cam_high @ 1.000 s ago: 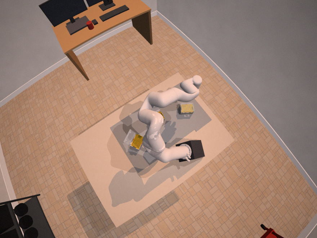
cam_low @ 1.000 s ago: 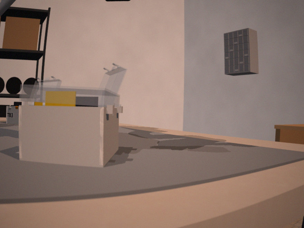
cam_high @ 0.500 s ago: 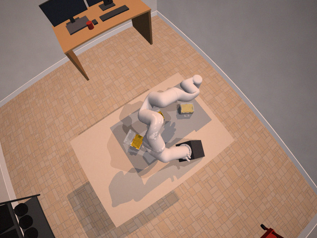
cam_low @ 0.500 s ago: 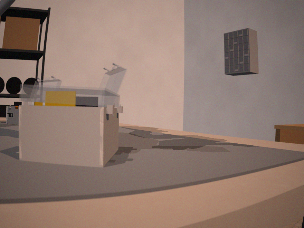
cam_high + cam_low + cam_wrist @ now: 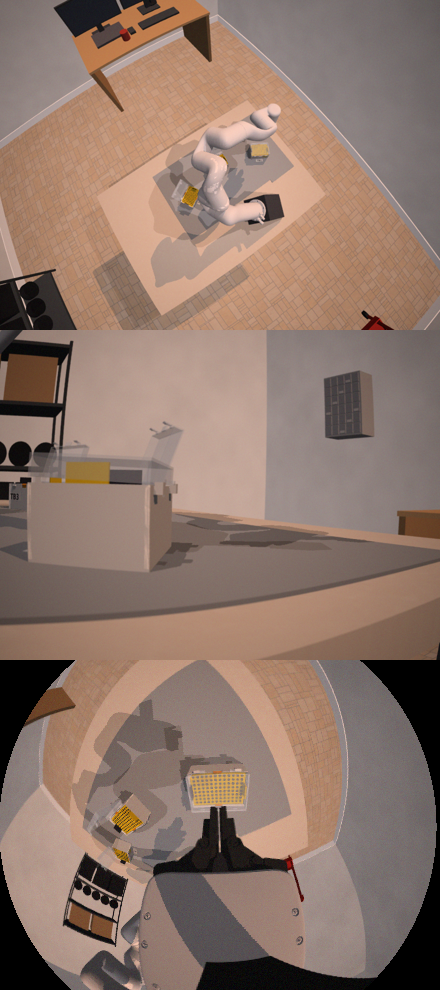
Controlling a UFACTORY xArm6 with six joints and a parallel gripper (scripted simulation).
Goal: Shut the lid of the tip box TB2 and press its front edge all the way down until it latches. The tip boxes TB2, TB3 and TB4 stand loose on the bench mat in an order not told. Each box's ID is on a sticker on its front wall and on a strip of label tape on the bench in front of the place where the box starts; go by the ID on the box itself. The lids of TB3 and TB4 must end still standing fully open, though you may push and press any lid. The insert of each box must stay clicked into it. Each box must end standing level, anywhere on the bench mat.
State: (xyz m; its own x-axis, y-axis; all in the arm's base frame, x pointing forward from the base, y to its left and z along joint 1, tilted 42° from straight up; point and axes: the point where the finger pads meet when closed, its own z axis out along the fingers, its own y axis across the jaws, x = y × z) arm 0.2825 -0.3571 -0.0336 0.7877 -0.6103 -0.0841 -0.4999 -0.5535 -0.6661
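Right now my hand is 30 mm past the clear lid, 20 mm to the right of it and 150 mm above it. Also, from my hand: box marked TB3 (10 mm behind, 580 mm to the left, 140 mm below); label tape (80 mm behind, 50 mm to the left, 200 mm below).
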